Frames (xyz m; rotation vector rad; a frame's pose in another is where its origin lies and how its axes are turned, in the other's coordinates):
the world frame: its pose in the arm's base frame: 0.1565 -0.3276 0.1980 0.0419 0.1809 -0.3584
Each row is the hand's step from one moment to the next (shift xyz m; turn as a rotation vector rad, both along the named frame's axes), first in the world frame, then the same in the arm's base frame.
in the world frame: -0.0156 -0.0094 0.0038 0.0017 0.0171 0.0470
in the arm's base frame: -0.0170 -0.0037 0.0065 0.0155 0.0120 0.0460
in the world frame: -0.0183 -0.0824 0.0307 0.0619 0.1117 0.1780
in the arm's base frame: -0.0407 -0.0730 0.0328 0.1264 0.0702 0.1646
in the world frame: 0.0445 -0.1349 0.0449 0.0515 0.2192 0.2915
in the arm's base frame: 0.0010 -0.1449 0.0348 0.1738 0.1661 0.2790
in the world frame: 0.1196 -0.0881 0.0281 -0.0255 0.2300 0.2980
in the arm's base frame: 0.0838 -0.1257 0.0049 0.1078 0.2023 0.2996
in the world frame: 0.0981 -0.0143 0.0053 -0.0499 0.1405 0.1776
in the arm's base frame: 0.0862 -0.0476 -0.0129 0.0335 0.1358 0.1850
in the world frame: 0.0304 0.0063 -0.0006 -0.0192 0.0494 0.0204
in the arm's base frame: 0.0301 -0.0045 -0.0061 0.0032 0.0514 0.0240
